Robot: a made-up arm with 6 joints.
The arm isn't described. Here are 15 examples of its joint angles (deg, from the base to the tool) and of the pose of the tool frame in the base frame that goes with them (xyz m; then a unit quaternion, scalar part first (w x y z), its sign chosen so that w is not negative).
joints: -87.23 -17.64 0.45 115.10 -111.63 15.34
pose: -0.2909 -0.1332 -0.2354 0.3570 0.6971 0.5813 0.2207
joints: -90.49 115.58 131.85 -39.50 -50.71 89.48
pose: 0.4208 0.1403 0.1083 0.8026 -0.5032 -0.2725 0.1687
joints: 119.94 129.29 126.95 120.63 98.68 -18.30
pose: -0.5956 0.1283 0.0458 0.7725 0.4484 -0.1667 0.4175
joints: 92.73 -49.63 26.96 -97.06 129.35 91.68
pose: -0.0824 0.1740 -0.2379 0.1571 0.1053 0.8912 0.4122
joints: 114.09 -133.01 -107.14 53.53 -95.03 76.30
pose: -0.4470 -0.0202 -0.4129 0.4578 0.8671 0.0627 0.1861
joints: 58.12 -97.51 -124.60 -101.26 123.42 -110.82
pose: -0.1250 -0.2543 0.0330 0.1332 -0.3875 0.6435 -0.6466
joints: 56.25 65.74 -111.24 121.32 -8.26 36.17
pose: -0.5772 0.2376 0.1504 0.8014 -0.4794 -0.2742 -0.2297
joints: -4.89 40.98 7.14 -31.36 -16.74 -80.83
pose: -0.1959 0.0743 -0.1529 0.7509 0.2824 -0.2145 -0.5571
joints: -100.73 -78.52 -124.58 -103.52 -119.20 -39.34
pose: 0.2748 0.1458 0.0767 0.6499 -0.1307 0.7177 -0.2129
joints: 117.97 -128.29 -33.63 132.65 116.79 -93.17
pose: 0.1815 -0.2239 -0.0397 0.2495 -0.2567 -0.8539 0.3777
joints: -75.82 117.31 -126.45 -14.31 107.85 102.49
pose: 0.4423 -0.3868 -0.0913 0.7097 -0.5291 -0.3693 0.2827
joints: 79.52 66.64 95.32 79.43 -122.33 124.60
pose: -0.2231 -0.3814 -0.1866 0.5484 -0.5493 -0.3286 0.5380
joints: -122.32 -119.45 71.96 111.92 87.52 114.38
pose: 0.5018 -0.3972 0.1579 0.7260 0.4147 -0.5485 0.0098
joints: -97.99 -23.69 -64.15 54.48 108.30 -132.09
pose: 0.0913 0.0486 0.4529 0.4305 -0.4508 0.7152 -0.3160
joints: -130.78 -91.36 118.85 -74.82 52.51 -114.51
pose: 0.4016 -0.0201 0.0633 0.6972 -0.6286 -0.3414 0.0462
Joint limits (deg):
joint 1: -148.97..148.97
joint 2: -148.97..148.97
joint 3: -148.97..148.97
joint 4: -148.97..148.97
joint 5: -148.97..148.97
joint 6: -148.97..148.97
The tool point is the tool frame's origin. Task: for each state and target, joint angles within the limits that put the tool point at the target. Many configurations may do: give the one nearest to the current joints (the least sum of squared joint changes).
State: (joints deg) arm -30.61 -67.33 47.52 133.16 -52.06 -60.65
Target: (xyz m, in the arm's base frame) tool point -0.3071 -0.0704 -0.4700
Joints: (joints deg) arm -15.41 -15.89 43.73 128.56 -52.65 -48.20
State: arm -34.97 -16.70 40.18 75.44 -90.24 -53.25
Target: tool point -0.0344 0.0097 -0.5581
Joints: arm -30.43 18.25 54.95 85.38 -93.30 -36.02
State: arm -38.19 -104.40 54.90 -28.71 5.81 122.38
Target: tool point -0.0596 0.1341 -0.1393
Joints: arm -21.10 -104.11 3.80 -26.69 14.20 127.58
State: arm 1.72 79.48 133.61 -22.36 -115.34 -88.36
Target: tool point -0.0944 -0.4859 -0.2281
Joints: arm 24.55 84.37 142.80 -28.26 -117.93 -92.56
